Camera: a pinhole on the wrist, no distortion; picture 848 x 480 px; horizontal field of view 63.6 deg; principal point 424.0 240.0 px. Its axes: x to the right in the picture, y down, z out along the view. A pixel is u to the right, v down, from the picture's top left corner.
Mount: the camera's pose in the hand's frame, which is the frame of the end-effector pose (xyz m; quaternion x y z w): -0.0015 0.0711 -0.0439 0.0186 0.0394 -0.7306 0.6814
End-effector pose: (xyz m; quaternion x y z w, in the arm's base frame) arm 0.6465 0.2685 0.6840 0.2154 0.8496 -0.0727 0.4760
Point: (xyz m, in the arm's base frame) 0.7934 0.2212 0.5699
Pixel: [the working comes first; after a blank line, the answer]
In the camera's frame: 0.0384 0.0130 0.2393

533.7 277.2
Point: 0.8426 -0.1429 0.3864
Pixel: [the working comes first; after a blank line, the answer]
In the camera's frame: 0.3341 0.0503 0.5218

outside the picture
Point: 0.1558 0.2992 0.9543
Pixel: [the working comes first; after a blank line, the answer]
In the camera's frame: 0.2731 0.0383 -0.4711

behind the camera
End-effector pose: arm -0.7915 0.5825 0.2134 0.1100 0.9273 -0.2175 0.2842
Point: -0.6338 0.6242 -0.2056
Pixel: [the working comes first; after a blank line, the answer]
In the camera's frame: -0.2008 0.0928 0.4000

80.7 398.6
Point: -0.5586 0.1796 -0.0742
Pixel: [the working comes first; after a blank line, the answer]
In the camera's frame: 0.2092 -0.0558 0.5744

673.0 173.6
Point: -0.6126 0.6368 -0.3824
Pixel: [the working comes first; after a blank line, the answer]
In the camera's frame: -0.2957 0.1682 0.5311

43.3 456.6
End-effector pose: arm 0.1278 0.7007 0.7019 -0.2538 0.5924 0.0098 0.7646
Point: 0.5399 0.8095 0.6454
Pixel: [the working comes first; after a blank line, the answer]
In the camera's frame: 0.0381 0.1356 0.4583

480.9 442.4
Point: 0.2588 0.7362 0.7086
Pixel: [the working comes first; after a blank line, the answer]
In the camera's frame: 0.0675 0.0242 0.1842

674.7 330.0
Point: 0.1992 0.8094 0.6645
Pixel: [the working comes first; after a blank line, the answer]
In the camera's frame: -0.0286 0.0200 0.1442

288.4 334.8
